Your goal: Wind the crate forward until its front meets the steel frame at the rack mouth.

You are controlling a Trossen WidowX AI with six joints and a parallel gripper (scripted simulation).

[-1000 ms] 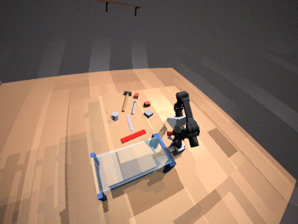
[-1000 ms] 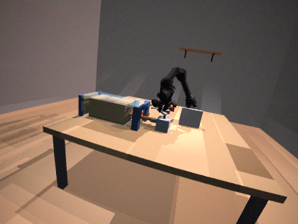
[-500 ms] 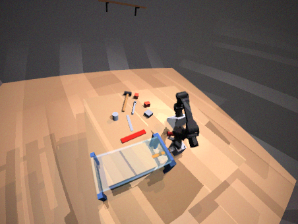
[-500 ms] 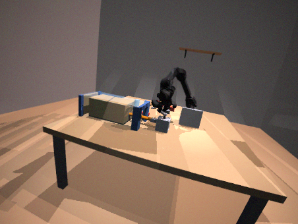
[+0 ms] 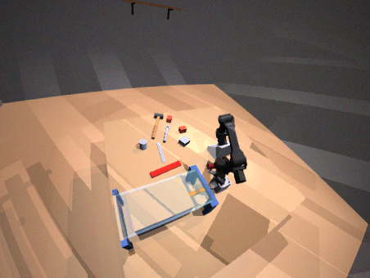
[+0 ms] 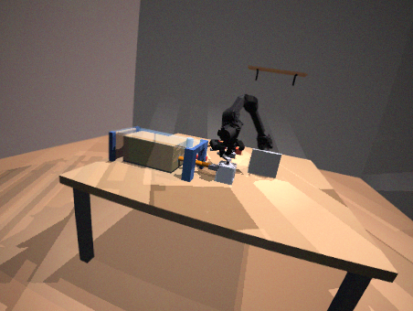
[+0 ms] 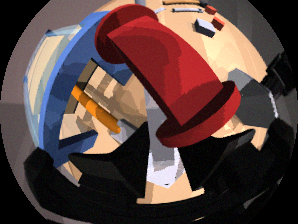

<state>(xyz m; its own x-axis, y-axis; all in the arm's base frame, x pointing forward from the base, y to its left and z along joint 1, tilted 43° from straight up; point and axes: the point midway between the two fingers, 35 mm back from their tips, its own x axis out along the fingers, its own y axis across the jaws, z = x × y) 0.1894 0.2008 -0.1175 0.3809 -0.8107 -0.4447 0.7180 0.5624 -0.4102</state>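
My gripper tip is now 2 cm below the winch handle. The rest, counted from my gripper tip: red grip: 5 cm above, 2 cm to the right, 2 cm ahead; then blue frame: 11 cm ahead, 6 cm to the left; then grey winch: 7 cm below, 6 cm behind, 4 cm to the left.
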